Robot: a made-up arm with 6 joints. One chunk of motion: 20 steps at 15 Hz.
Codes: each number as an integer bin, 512 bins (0 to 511) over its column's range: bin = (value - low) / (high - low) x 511, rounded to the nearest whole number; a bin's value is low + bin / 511 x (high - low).
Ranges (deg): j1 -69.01..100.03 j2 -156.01..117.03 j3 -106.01..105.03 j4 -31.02..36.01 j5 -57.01..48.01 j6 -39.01..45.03
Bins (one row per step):
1: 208 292 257 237 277 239
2: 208 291 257 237 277 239
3: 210 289 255 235 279 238
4: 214 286 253 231 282 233
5: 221 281 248 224 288 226
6: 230 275 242 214 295 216
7: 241 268 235 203 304 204
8: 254 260 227 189 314 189
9: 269 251 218 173 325 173
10: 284 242 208 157 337 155
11: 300 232 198 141 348 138
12: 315 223 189 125 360 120
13: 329 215 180 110 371 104
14: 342 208 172 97 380 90
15: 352 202 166 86 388 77
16: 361 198 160 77 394 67
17: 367 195 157 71 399 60
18: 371 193 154 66 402 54
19: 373 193 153 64 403 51
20: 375 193 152 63 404 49
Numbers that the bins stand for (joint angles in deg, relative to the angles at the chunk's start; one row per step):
1: -0.20 0.01 0.13 0.07 -0.08 0.30
2: -0.20 -0.52 0.13 0.07 -0.08 0.30
3: 0.46 -1.59 -0.70 -0.19 0.33 0.13
4: 1.78 -3.19 -1.52 -0.72 0.95 -0.69
5: 4.10 -5.86 -3.59 -1.64 2.18 -1.84
6: 7.07 -9.07 -6.07 -2.95 3.62 -3.49
7: 10.71 -12.81 -8.96 -4.39 5.47 -5.46
8: 15.01 -17.09 -12.26 -6.23 7.52 -7.93
9: 19.98 -21.89 -15.98 -8.33 9.78 -10.56
10: 24.94 -26.70 -20.11 -10.43 12.25 -13.52
11: 30.23 -32.05 -24.24 -12.52 14.51 -16.31
12: 35.19 -36.86 -27.95 -14.62 16.98 -19.27
13: 39.82 -41.13 -31.67 -16.59 19.24 -21.91
14: 44.12 -44.87 -34.98 -18.30 21.09 -24.21
15: 47.43 -48.08 -37.45 -19.74 22.73 -26.35
16: 50.41 -50.21 -39.93 -20.92 23.96 -27.99
17: 52.39 -51.82 -41.17 -21.71 24.99 -29.14
18: 53.72 -52.89 -42.41 -22.36 25.61 -30.13
19: 54.38 -52.89 -42.82 -22.62 25.81 -30.62
20: 55.04 -52.89 -43.23 -22.76 26.02 -30.95

